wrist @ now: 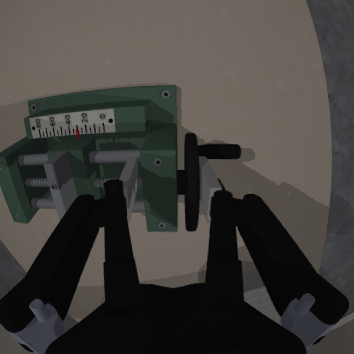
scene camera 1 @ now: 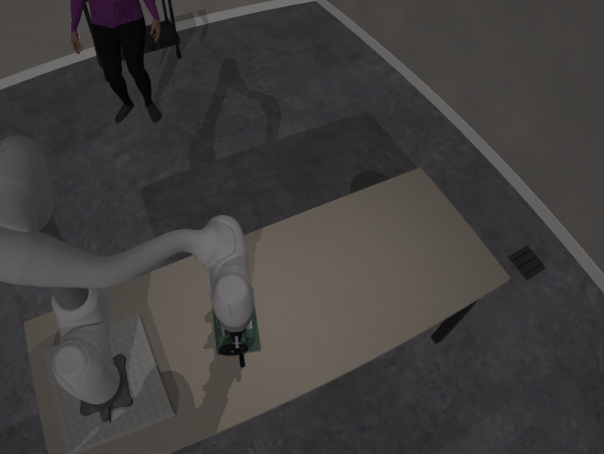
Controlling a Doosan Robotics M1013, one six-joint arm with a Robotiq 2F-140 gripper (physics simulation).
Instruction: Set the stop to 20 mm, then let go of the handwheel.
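Places are measured from the arm's base along level axes (x ahead, y left, z up), in metres.
Pixels of known places: gripper, fingertip midpoint: (wrist: 166, 169); arm's base, link origin: (scene camera 1: 103, 385).
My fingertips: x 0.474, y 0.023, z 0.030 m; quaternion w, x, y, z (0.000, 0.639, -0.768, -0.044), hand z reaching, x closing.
Note:
Ahead of a thing's pixels: the offset from my fingertips to its top centre. "spot": to the spot under its first point. Level surfaces: height alone.
The green stop fixture @[spot: dx +0.057, dy +0.013, dz -0.059 m] (scene camera 1: 254, 340) (wrist: 162, 112) stands on the table. In the wrist view its red pointer @[dx +0.043, dy +0.089, dz -0.023 m] (wrist: 77, 133) is at about 30, midway between 20 and 40 on the white scale @[spot: dx +0.054, dy +0.065, dz -0.024 m] (wrist: 95, 120). A grey stop plate @[dx +0.003, dy +0.095, dz +0.045 m] (wrist: 61, 187) sits across the rods. The black handwheel @[spot: dx -0.030, dy -0.021, dz +0.013 m] (scene camera 1: 229, 349) (wrist: 191, 182) is seen edge-on in the wrist view, with its crank handle @[dx -0.001, dy -0.052, dz -0.020 m] (scene camera 1: 242, 360) (wrist: 222, 151) pointing right. My gripper (scene camera 1: 237, 341) (wrist: 166, 169) is partly open and grips nothing. Its left finger is over the fixture and its right finger is just right of the wheel.
The fixture stands on the beige table @[dz -0.080 m] (scene camera 1: 350, 280) (wrist: 240, 60). The arm's base area has a light grey plate (scene camera 1: 155, 385) at the table's left end. A person (scene camera 1: 120, 45) stands beyond the table near a dark cart. A floor grate (scene camera 1: 527, 262) lies at the right.

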